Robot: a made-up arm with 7 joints. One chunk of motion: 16 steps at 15 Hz.
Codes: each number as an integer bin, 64 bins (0 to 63) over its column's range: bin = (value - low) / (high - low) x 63, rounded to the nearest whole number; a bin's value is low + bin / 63 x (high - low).
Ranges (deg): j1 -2..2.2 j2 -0.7..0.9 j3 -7.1..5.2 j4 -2.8..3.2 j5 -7.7..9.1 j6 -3.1..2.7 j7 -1.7..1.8
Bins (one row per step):
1: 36 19 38 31 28 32 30
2: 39 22 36 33 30 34 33
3: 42 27 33 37 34 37 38
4: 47 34 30 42 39 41 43
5: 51 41 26 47 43 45 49
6: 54 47 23 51 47 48 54
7: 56 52 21 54 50 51 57
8: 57 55 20 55 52 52 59
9: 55 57 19 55 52 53 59
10: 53 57 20 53 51 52 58
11: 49 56 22 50 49 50 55
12: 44 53 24 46 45 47 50
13: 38 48 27 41 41 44 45
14: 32 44 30 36 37 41 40
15: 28 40 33 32 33 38 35
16: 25 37 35 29 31 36 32
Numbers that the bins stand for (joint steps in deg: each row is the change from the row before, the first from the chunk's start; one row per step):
1: 0.400 -0.217 0.319 0.152 -0.233 -0.154 -0.033
2: 0.600 -0.141 -0.071 0.343 0.300 0.030 0.133
3: 0.800 -0.014 -0.657 0.724 1.367 0.306 0.411
4: 1.133 0.163 -1.243 1.200 2.700 0.675 0.689
5: 1.400 0.341 -2.024 1.676 3.767 1.043 1.022
6: 1.600 0.494 -2.610 2.057 4.833 1.319 1.300
7: 1.733 0.621 -3.000 2.343 5.633 1.595 1.467
8: 1.800 0.697 -3.195 2.438 6.167 1.687 1.578
9: 1.667 0.748 -3.390 2.438 6.167 1.779 1.578
10: 1.533 0.748 -3.195 2.248 5.900 1.687 1.522
11: 1.267 0.722 -2.805 1.962 5.367 1.503 1.356
12: 0.933 0.646 -2.414 1.581 4.300 1.227 1.078
13: 0.533 0.519 -1.829 1.105 3.233 0.951 0.800
14: 0.133 0.417 -1.243 0.629 2.167 0.675 0.522
15: -0.133 0.316 -0.657 0.248 1.100 0.398 0.244
16: -0.333 0.240 -0.267 -0.038 0.567 0.214 0.078

